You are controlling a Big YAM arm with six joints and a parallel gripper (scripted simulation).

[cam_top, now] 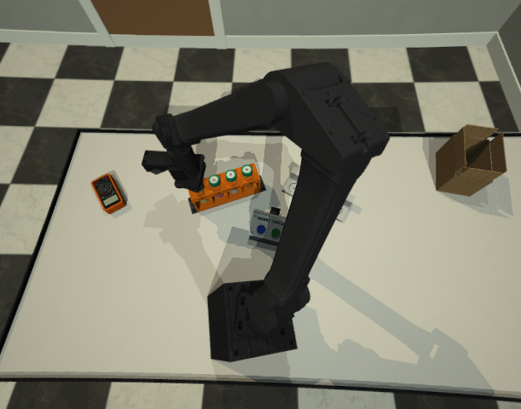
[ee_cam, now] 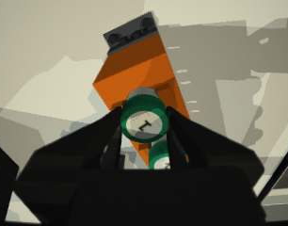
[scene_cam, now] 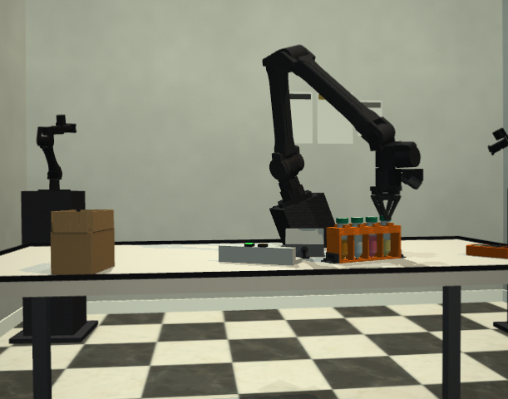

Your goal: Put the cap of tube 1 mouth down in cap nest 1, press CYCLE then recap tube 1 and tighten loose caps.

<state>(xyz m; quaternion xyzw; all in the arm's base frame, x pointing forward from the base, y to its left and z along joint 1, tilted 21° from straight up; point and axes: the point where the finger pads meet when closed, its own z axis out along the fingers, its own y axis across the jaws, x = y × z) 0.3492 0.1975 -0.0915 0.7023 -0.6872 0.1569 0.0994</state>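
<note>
The cap lies right at my hand. The rest, counted from my hand: key housing (90 mm behind, 220 mm to the right, 60 mm below); green key (110 mm behind, 240 mm to the right, 50 mm below); blue key (110 mm behind, 200 mm to the right, 50 mm below).
</note>
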